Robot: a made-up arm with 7 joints. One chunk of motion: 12 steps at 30 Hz.
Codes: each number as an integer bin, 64 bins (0 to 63) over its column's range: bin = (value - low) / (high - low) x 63, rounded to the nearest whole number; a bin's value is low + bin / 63 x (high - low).
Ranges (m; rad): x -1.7..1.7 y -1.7..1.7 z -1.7..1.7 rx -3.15..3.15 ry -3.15..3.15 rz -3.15..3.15
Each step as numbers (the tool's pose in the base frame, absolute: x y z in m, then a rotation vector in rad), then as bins.
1 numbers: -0.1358 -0.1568 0.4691 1.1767 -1.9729 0.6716
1 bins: 29 29 40 43 12 38
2 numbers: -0.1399 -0.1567 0.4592 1.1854 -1.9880 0.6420
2 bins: 29 29 40 43 12 38
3 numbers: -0.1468 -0.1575 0.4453 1.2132 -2.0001 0.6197
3 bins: 29 29 40 44 11 38
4 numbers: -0.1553 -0.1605 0.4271 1.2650 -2.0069 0.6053
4 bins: 29 29 39 44 11 38
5 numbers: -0.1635 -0.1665 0.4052 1.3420 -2.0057 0.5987
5 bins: 28 28 39 45 11 37
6 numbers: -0.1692 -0.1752 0.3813 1.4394 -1.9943 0.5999
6 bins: 28 28 39 46 12 37
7 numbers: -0.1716 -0.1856 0.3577 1.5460 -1.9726 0.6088
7 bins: 28 28 38 47 12 38
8 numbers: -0.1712 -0.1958 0.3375 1.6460 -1.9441 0.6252
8 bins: 28 28 38 48 12 38
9 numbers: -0.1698 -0.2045 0.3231 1.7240 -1.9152 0.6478
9 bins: 28 28 37 49 12 38
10 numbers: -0.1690 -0.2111 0.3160 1.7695 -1.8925 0.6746
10 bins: 28 28 37 49 13 38
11 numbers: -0.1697 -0.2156 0.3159 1.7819 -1.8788 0.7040
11 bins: 28 28 37 49 13 39
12 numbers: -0.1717 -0.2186 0.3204 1.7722 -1.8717 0.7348
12 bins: 28 27 37 49 13 39
